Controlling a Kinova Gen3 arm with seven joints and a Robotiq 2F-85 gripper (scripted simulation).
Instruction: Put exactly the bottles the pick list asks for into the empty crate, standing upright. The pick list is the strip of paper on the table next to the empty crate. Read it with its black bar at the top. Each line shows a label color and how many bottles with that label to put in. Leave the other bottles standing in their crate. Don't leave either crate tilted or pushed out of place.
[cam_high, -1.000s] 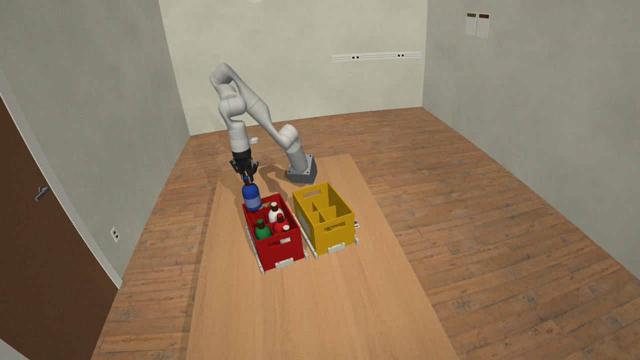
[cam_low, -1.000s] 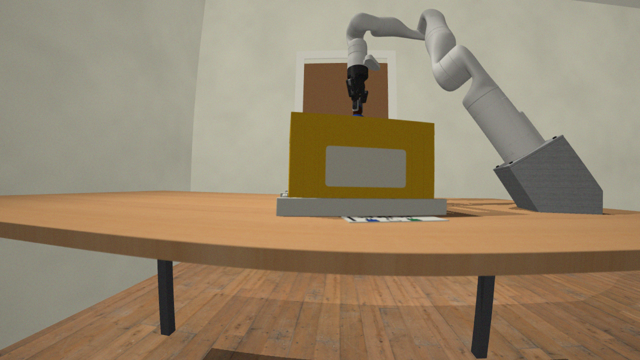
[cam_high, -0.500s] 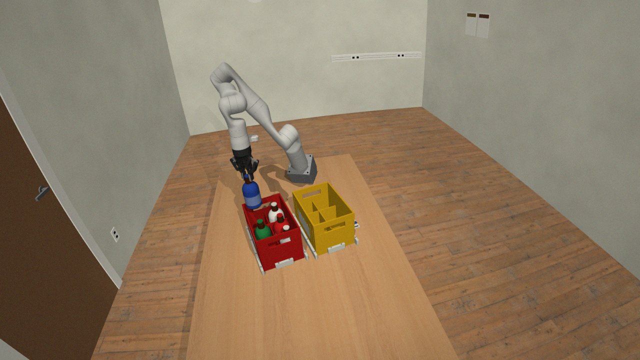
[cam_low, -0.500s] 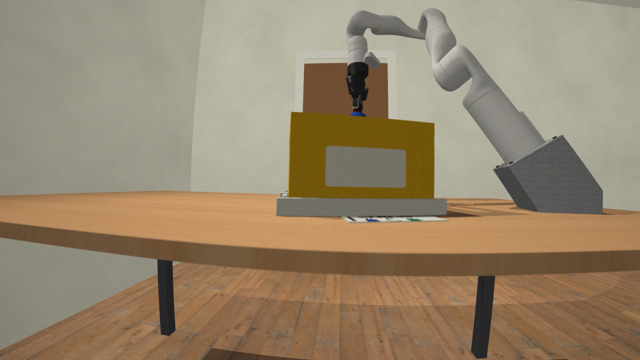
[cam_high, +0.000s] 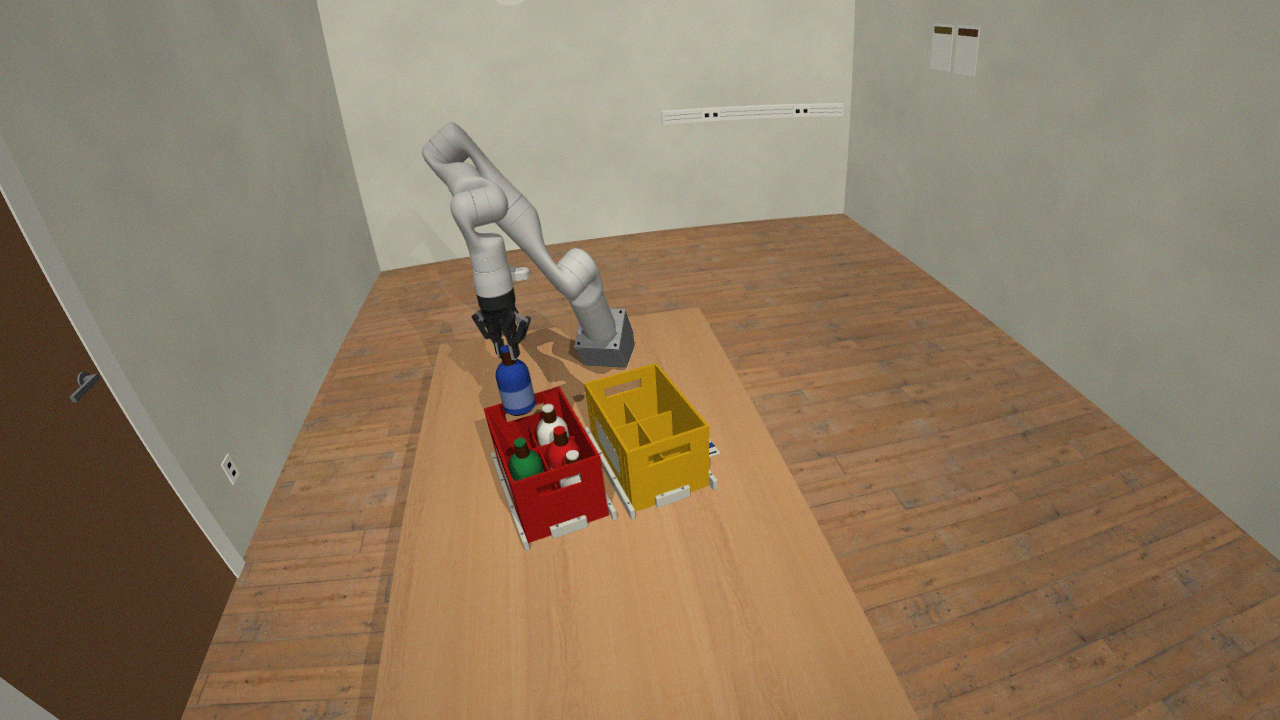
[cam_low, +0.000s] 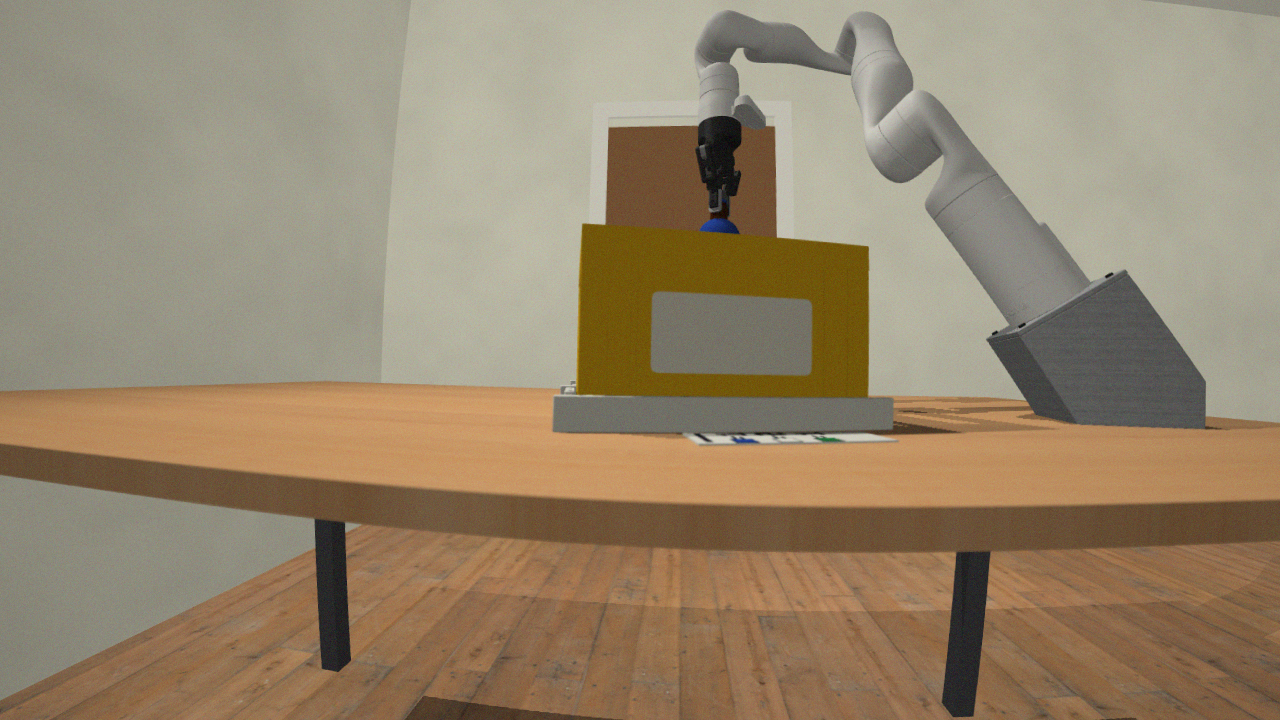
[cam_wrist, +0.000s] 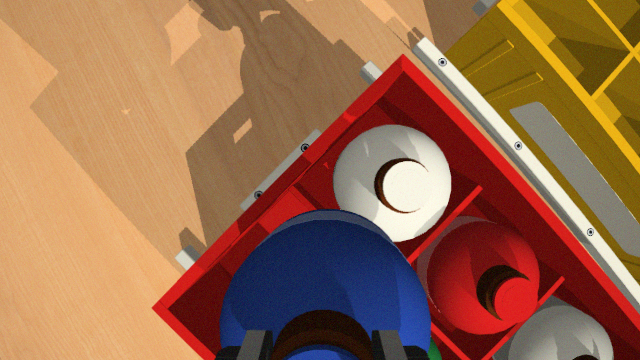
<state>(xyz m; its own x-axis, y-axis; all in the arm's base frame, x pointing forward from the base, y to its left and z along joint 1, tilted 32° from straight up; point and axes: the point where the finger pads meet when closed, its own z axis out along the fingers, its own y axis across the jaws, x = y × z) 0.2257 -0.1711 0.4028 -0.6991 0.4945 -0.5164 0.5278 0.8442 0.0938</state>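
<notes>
Right now the blue bottle is 70 mm below my hand. Round my hand: red bottle: 250 mm below, 80 mm ahead, 70 mm to the left; red crate: 250 mm below, 80 mm ahead, 30 mm to the left; green bottle: 250 mm below, 90 mm ahead, 10 mm to the right.
</notes>
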